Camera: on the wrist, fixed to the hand. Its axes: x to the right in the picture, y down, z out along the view.
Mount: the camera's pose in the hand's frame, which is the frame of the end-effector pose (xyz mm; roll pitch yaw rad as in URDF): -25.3 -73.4 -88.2 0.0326 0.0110 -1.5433
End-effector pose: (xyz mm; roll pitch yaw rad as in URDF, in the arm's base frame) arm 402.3 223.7 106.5 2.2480 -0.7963 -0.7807
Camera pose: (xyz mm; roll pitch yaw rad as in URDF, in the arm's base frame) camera 471.5 316.7 87.1 2.1501 0.5472 0.0576
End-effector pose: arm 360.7 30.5 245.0 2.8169 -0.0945 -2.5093
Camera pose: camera 443.3 -30.1 302.5 3.0658 0.3094 -0.9978
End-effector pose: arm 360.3 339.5 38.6 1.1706 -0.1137 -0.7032
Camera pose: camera 384.0 388.4 -65.6 0.3848 1.1574 -1.9385
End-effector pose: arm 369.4 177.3 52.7 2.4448 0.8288 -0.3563
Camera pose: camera 406.9 283.8 85.2 -2.1634 0.4646 1.7394
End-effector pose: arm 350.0 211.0 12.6 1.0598 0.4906 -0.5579
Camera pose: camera 310.0 284.4 -70.0 -0.7838 0.9055 -2.8106
